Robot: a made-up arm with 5 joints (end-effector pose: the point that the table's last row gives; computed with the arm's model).
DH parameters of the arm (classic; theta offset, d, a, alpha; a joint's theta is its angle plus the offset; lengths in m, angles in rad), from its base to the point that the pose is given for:
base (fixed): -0.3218 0 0.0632 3.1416
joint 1: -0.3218 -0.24 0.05 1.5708
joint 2: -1.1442 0 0.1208 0
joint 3: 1.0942 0 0.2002 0
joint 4: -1.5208 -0.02 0 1.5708
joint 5: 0 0 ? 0
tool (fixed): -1.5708 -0.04 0 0
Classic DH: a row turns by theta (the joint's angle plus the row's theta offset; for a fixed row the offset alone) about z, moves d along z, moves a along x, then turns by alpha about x.
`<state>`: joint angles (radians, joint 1 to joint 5).
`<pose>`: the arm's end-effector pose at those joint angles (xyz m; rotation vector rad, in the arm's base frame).
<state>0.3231 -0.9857 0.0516 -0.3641 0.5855</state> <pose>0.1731 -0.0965 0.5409 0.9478 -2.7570 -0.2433</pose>
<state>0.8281 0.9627 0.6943 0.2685 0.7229</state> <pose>0.1162 -0.1402 0.0320 -0.0039 0.3994 -1.6566</pose>
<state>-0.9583 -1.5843 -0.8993 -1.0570 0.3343</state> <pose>-0.0725 -0.2604 0.4134 -1.0460 0.5358 -0.2455</pose>
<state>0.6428 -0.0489 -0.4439 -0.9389 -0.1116</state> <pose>0.2909 -0.2138 0.4912 1.5299 -2.6733 -0.1969</pose>
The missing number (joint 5, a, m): -0.03
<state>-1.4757 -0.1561 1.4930 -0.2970 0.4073</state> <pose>0.1045 0.1112 0.1158 0.5163 -0.1325 0.3048</pose>
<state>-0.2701 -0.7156 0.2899 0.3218 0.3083</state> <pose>0.2954 0.0150 0.4232 1.1999 -1.2466 -0.7423</pose>
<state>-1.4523 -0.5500 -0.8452 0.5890 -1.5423</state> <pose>0.0605 0.0691 0.5868 1.9110 1.6489 -0.7491</pose>
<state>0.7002 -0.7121 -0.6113 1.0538 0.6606</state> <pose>0.1118 -0.1139 0.5400 0.2091 -1.9838 -1.0946</pose>
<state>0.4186 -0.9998 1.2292 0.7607 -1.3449</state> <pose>0.2444 -0.0920 0.2686 -0.8064 0.2692 2.8321</pose>
